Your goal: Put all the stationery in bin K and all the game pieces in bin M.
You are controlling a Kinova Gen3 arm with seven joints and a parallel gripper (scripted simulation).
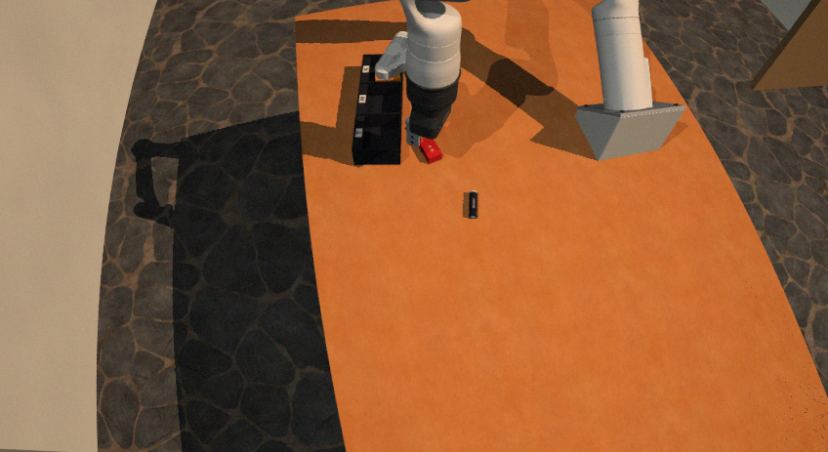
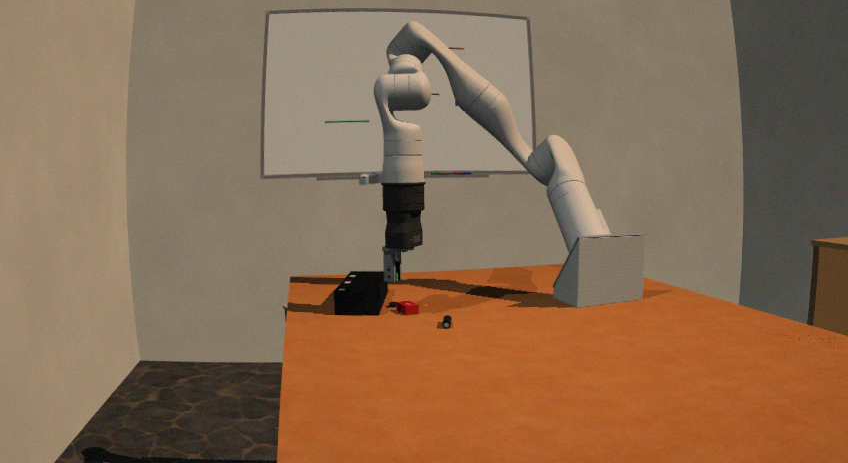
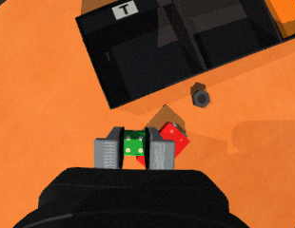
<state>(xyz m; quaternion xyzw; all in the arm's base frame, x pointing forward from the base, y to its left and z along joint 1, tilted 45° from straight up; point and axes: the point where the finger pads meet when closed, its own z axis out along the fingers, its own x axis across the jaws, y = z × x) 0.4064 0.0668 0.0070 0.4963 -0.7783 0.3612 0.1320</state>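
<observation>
The black row lies 60 mm ahead of my hand, 120 mm to the right of it and 60 mm below it. Round my hand: black nut 70 mm to the right, 80 mm below; green die 10 mm below; red 9V battery 20 mm behind, 30 mm to the right, 70 mm below.
</observation>
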